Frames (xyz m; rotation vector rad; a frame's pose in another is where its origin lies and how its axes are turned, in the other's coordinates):
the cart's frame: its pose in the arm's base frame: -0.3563 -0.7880 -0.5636 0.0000 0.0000 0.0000
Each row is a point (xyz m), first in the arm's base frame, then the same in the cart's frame.
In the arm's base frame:
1: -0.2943 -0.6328 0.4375
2: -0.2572 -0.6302 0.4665
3: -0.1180 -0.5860 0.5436
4: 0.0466 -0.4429 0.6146
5: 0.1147 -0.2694 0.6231
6: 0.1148 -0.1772 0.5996
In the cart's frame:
1: 0.0620 0.1552 1.0011
2: 0.0991 0.1578 1.0301
3: 0.2383 0.2020 1.1072
4: 0.4029 0.3451 1.1782
5: 0.4710 0.5186 1.1867
6: 0.4711 0.6108 1.1632

